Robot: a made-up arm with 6 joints.
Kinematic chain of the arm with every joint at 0, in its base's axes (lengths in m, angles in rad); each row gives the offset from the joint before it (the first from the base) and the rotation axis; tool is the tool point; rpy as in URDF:
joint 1: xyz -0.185 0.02 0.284 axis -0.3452 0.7 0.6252
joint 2: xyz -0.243 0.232 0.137 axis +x
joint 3: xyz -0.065 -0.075 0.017 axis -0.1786 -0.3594 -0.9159
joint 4: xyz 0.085 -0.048 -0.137 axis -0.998 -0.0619 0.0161
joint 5: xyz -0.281 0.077 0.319 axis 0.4 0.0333 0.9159
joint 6: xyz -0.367 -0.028 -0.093 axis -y
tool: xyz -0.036 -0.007 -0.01 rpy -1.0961 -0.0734 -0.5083
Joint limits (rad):
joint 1: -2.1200..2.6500
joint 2: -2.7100..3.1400
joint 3: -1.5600..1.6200
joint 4: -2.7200..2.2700
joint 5: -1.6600..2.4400
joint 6: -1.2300..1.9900
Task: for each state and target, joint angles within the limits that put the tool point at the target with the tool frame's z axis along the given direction. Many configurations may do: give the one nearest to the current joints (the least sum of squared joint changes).
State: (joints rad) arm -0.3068 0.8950 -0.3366 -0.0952 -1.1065 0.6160
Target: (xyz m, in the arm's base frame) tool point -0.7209 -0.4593 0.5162 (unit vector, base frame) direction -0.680 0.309 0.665
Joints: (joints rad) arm 0.5239 0.5547 -1.3353 0.6966 -0.5248 0.7535
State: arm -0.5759 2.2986 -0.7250 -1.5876 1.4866 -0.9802
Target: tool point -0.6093 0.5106 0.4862 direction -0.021 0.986 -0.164
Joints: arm -0.1701 2.4733 -0.9572 -2.0971 2.3461 -0.6652
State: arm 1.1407 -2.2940 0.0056 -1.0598 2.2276 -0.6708
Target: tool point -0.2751 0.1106 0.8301 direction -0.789 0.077 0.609
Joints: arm 1.0344 -1.6000 0.4439 -0.3385 2.3849 -0.6158
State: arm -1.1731 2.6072 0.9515 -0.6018 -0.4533 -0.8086
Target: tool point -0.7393 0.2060 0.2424 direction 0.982 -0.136 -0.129
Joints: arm -1.3393 2.6040 1.4123 -0.4891 -0.7429 -0.4648
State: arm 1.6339 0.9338 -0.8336 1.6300 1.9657 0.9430
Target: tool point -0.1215 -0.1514 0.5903 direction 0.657 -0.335 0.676
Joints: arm 1.6877 0.8712 -1.3506 1.6812 1.6481 0.7480
